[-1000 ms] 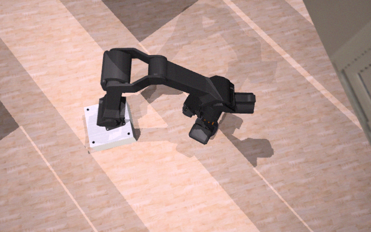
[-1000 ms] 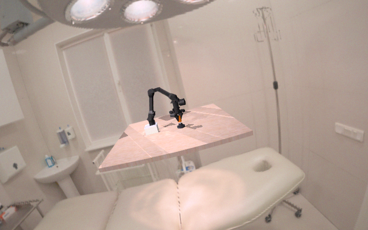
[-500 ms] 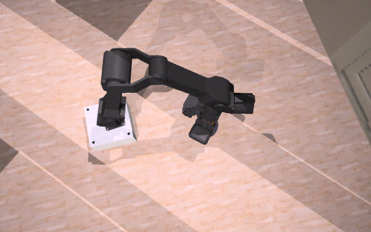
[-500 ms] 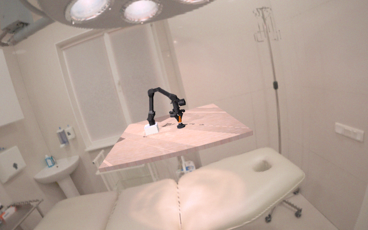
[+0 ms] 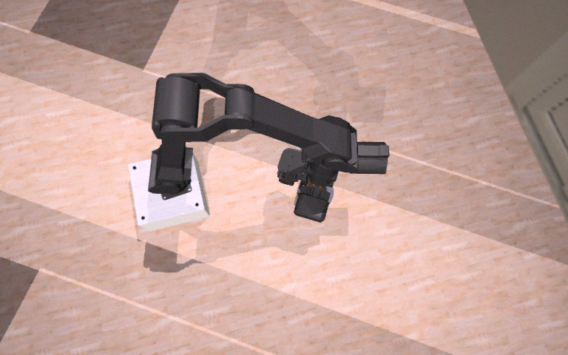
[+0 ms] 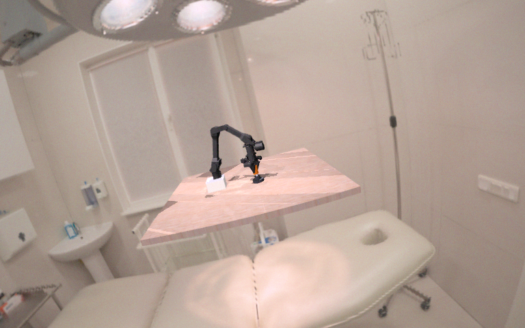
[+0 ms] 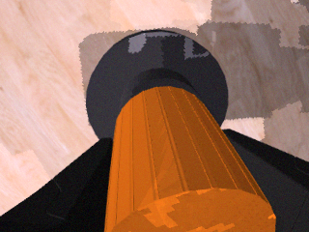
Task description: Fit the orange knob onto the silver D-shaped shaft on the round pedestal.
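My gripper tip is now 40 mm above the round pedestal. The rest, counted from my gripper tip: orange knob: 30 mm above.
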